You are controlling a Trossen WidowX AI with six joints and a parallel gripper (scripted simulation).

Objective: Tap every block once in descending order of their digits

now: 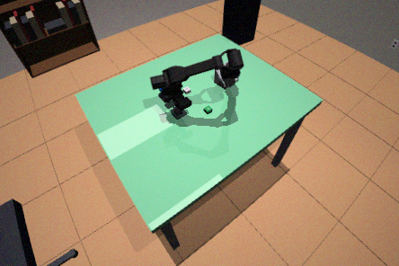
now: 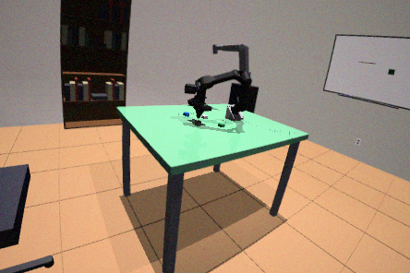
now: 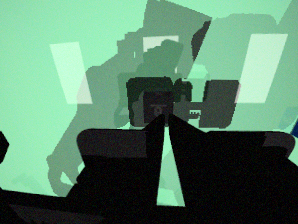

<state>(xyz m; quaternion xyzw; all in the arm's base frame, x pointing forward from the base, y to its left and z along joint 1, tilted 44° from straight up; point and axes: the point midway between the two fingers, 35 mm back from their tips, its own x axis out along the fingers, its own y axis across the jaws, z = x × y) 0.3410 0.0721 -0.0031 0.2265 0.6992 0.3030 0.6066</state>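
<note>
Now: the grey block 2 cm below my gripper tip and 1 cm to the left of it. The rest, counted from my gripper tip: green block 13 cm behind, 8 cm to the left, 2 cm below; then white block 12 cm behind, 10 cm to the right, 2 cm below; then blue block 19 cm to the right, 2 cm below, 1 cm behind.
</note>
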